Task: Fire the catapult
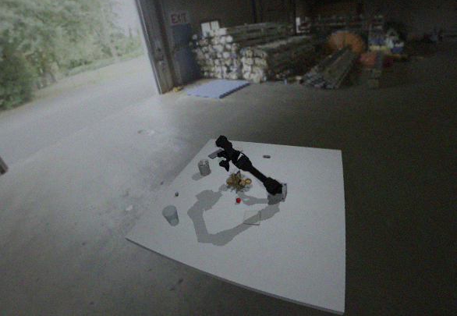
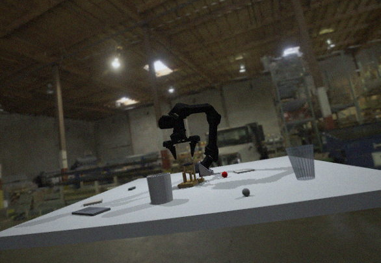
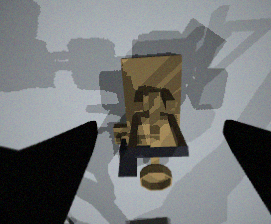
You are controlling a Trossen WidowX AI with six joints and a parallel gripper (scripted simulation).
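Now: the red ball 19 cm to the left of my gripper tip, 12 cm below it and 9 cm behind it. The rest, counted from my gripper tip: small wooden catapult: 9 cm below, 6 cm behind, 4 cm to the left; pale flat tile: 32 cm to the left, 21 cm behind, 13 cm below; grey-white cylindrical mug: 27 cm ahead, 11 cm below, 8 cm to the right.
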